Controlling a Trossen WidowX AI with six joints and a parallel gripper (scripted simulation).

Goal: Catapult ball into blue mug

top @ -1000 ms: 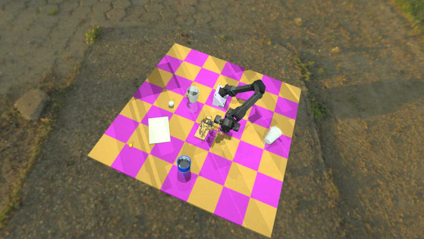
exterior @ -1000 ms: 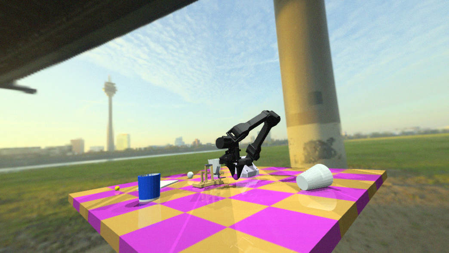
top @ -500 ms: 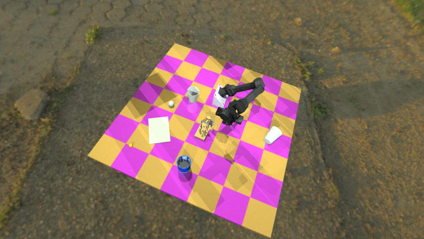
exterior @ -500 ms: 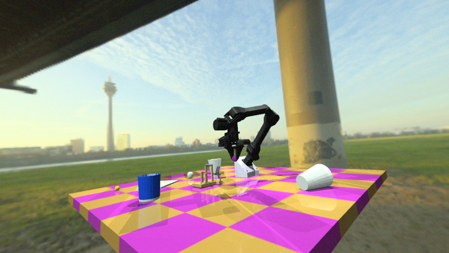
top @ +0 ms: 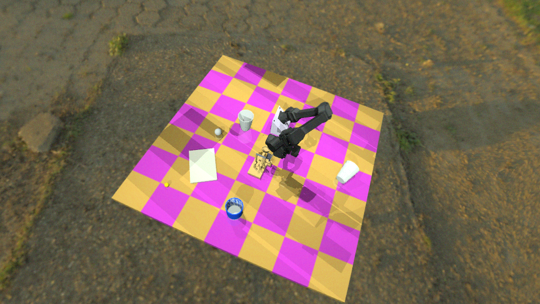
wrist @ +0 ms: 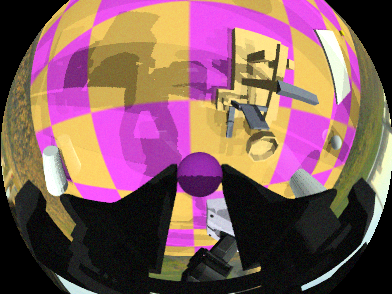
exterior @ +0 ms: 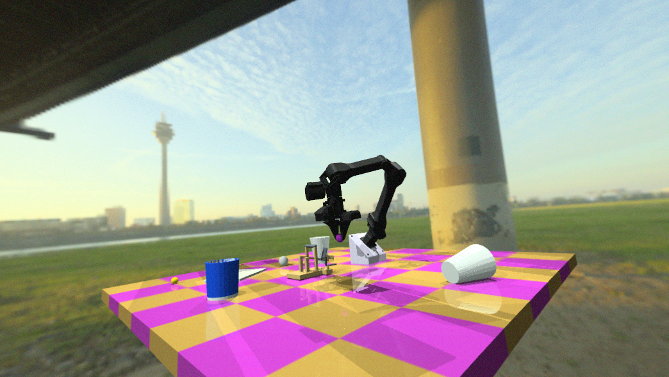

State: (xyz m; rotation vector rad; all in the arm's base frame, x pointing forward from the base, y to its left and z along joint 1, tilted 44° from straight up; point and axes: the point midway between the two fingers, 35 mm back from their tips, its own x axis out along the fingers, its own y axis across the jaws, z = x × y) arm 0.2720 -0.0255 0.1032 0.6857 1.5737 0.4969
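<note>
Now: the wooden catapult 8 cm to the right of my gripper tip, 7 cm below it and 3 cm ahead of it. Also, from my gripper tip: blue mug: 37 cm ahead, 15 cm to the right, 9 cm below; purple ball: 1 cm above; white ball: 41 cm to the right, 10 cm below, 8 cm behind.
</note>
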